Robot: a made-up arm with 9 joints. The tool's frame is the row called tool. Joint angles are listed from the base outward.
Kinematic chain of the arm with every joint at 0, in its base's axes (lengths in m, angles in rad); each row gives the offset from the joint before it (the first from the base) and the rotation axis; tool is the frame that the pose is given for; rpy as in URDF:
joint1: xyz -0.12 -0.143 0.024 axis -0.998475 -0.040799 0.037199
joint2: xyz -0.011 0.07 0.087 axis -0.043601 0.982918 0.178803
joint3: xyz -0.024 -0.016 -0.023 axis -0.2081 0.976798 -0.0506
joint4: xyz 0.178 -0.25 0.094 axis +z
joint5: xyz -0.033 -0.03 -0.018 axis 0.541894 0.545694 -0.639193
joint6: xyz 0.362 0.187 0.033 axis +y
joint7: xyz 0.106 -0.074 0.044 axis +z
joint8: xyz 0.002 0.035 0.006 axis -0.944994 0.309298 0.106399
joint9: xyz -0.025 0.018 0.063 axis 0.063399 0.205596 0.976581
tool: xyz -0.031 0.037 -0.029 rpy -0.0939 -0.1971 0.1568
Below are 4 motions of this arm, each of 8 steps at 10 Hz.
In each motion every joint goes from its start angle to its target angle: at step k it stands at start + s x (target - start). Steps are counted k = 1, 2, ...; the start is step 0. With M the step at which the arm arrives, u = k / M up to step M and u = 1 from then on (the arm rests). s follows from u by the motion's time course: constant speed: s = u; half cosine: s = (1 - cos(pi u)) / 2; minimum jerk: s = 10 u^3 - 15 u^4 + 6 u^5.
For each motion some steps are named. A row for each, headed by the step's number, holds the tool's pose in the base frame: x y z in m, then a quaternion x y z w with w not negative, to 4 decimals.
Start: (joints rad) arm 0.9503 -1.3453 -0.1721 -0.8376 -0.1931 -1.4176 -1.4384 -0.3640 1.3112
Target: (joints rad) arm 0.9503 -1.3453 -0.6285 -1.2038 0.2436 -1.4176 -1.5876 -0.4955 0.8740
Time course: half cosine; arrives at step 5
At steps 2, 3, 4, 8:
2: -0.4482 -0.0072 0.5566 -0.1247 0.9587 0.0595 0.2488
3: -0.4881 -0.1163 0.5603 -0.2972 0.8950 0.1744 0.2833
4: -0.4976 -0.2105 0.5519 -0.4270 0.8097 0.2614 0.3061
8: -0.4951 -0.2464 0.5463 -0.4729 0.7698 0.2930 0.3131

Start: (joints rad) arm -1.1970 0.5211 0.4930 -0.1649 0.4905 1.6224 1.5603 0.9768 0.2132
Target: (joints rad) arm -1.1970 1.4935 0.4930 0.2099 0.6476 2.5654 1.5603 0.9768 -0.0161
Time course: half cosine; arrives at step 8
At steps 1, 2, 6, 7, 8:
1: 0.1293 0.0502 -0.4403 -0.8637 -0.1113 -0.4906 0.0298
2: 0.0824 0.0849 -0.4344 -0.8684 -0.1820 -0.4505 0.0987
6: -0.2631 0.1377 -0.3568 -0.6516 -0.5961 -0.0799 0.4622
7: -0.3113 0.1205 -0.3402 -0.5837 -0.6401 -0.0131 0.4994
8: -0.3275 0.1132 -0.3342 -0.5581 -0.6536 0.0105 0.5111

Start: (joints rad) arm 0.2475 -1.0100 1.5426 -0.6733 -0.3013 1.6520 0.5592 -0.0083 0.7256
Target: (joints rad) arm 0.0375 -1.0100 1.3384 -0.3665 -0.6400 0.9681 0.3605 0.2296 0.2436
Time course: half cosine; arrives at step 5
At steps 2, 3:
2: 0.3963 -0.4870 0.0521 0.3298 0.5925 0.0224 0.7346
3: 0.4183 -0.3847 0.0585 0.1336 0.5951 0.1191 0.7835

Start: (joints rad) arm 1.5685 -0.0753 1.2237 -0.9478 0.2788 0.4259 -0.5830 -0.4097 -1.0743
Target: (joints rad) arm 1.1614 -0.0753 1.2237 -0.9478 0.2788 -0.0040 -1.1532 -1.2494 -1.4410
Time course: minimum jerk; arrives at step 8
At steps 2, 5, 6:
2: 0.1975 -0.3599 0.6840 0.4134 0.5256 0.6601 0.3422
5: 0.2219 -0.4538 0.6117 0.2193 0.7820 0.4831 0.3272
6: 0.2249 -0.4774 0.5820 0.1490 0.8355 0.4325 0.3043

